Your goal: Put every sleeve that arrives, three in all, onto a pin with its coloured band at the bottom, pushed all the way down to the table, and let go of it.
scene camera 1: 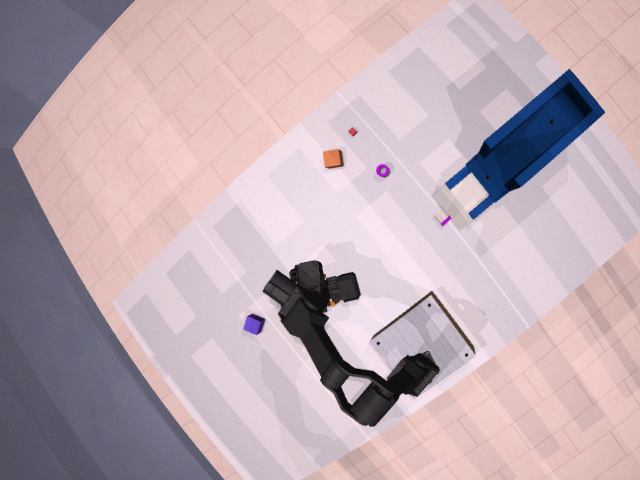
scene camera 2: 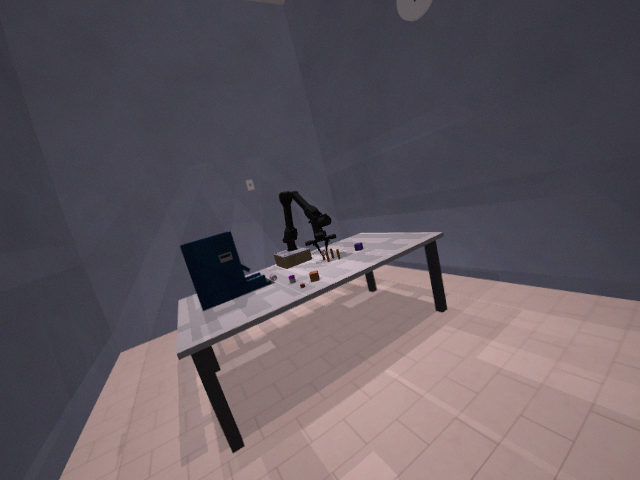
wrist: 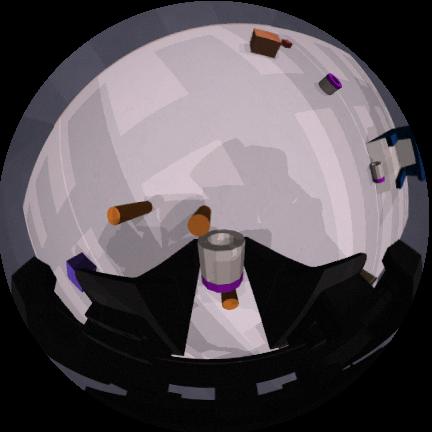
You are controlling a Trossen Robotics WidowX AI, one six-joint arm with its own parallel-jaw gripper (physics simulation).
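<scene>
My gripper (scene camera 2: 323, 252) (wrist: 220, 243) is shut on a grey sleeve (wrist: 221, 265) with a purple band. In the wrist view its plain open end faces the camera and its band is at the far end; it looks tilted relative to the pins. Orange-brown pins (scene camera 2: 338, 254) (wrist: 132, 211) stand near the gripper; one pin (wrist: 230, 303) shows past the banded end. The sleeve appears off the pins. A second sleeve (scene camera 1: 377, 170) (scene camera 2: 292, 279) (wrist: 327, 87) stands band up. A third sleeve (scene camera 1: 440, 216) (scene camera 2: 273, 277) (wrist: 376, 169) lies at the chute's mouth. The fingertips are hidden in scene camera 1.
A blue chute (scene camera 1: 529, 109) (scene camera 2: 206, 268) has a pale plate (scene camera 1: 469, 193) at its mouth. An orange block (scene camera 1: 332, 158) (scene camera 2: 313, 275) (wrist: 265, 43), a small red cube (scene camera 1: 352, 131) and a purple block (scene camera 1: 253, 324) (scene camera 2: 358, 246) (wrist: 79, 274) are on the table. The arm stands on a box (scene camera 1: 403, 335) (scene camera 2: 294, 258).
</scene>
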